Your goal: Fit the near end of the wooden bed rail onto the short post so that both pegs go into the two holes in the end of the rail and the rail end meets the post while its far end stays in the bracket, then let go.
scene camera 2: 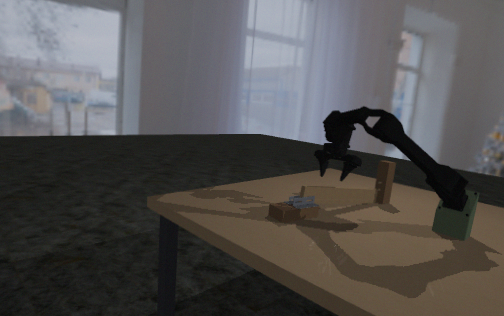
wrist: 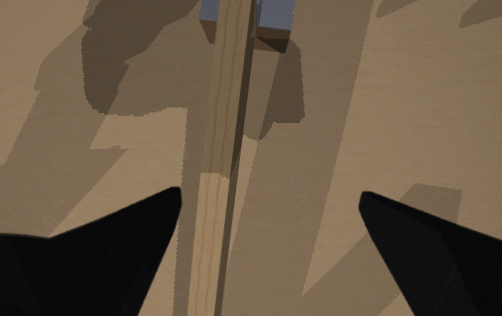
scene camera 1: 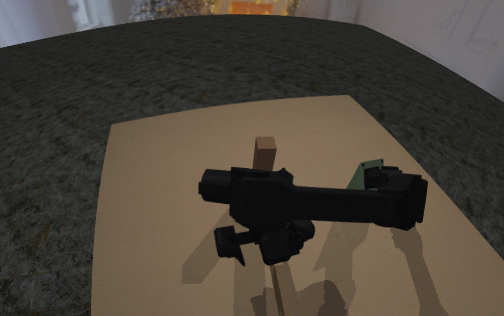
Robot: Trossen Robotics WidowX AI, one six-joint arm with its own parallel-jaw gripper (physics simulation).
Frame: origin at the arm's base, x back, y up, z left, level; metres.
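Seen in the pictures: gripper, fingertip midpoint: (scene camera 2: 330, 178) (wrist: 271, 197); arm's base, origin of the base link: (scene camera 2: 455, 201) (scene camera 1: 371, 177).
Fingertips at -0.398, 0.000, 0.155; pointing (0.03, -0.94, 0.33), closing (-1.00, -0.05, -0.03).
Offsets run from my fingertips to a thing's middle, as dx, dy, dz. "*": to the spot under its first point. Level surfaces: height alone.
The wooden bed rail {+0.038, -0.060, -0.036} (scene camera 1: 286, 292) (scene camera 2: 345, 196) (wrist: 215, 125) runs between the bracket and the post. Its far end sits between the grey-blue plates of the bracket (scene camera 2: 286, 212) (wrist: 276, 16), a low brown block. The short post {* +0.070, +0.035, -0.268} (scene camera 1: 263, 157) (scene camera 2: 386, 181) stands upright at the rail's other end. In scene camera 2 the rail end appears close to it; whether they touch, and the pegs and holes, cannot be made out. My gripper (scene camera 2: 332, 178) (wrist: 271, 197) is open and empty, pointing down above the rail. In the wrist view the rail passes between the fingertips, nearer the left one.
The arm's green base mount (scene camera 1: 372, 163) (scene camera 2: 452, 223) stands on the wooden table {dy -0.113} (scene camera 1: 150, 150) (scene camera 2: 240, 240), to one side of the rail and post. The arm reaches over from it and hides part of the rail and the post's lower part in scene camera 1. Arm shadows cross the table.
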